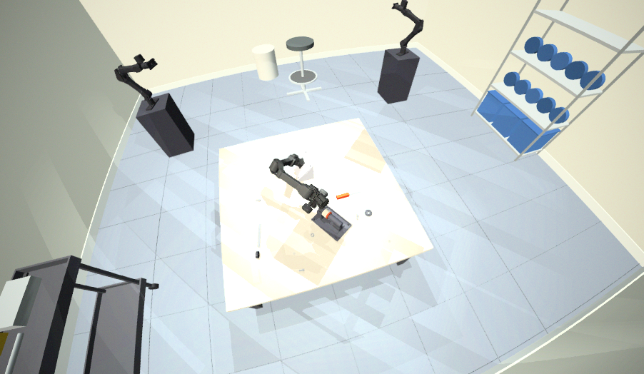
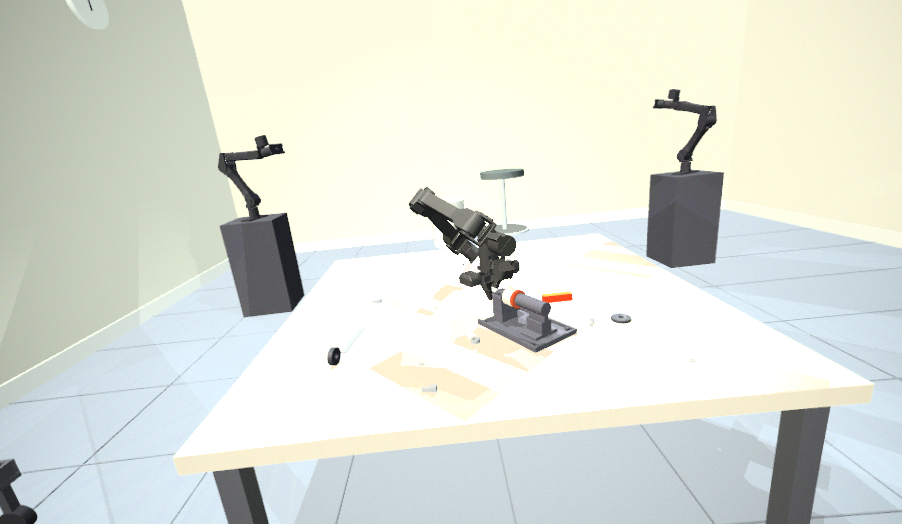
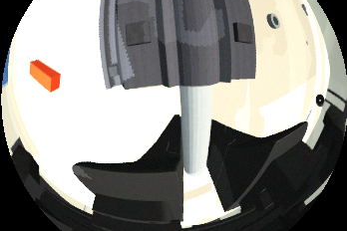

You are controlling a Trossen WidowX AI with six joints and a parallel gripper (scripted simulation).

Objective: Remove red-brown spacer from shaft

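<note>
The pale shaft is 4 cm ahead of my gripper tip, 3 cm above it and 2 cm to the left of it. Also, from my gripper tip: thin rod 41 cm to the right, 6 cm ahead, 4 cm below; then cream spacer 9 cm ahead, 5 cm to the left, 3 cm above; then red-brown spacer 10 cm ahead, 6 cm to the left, 3 cm above.
</note>
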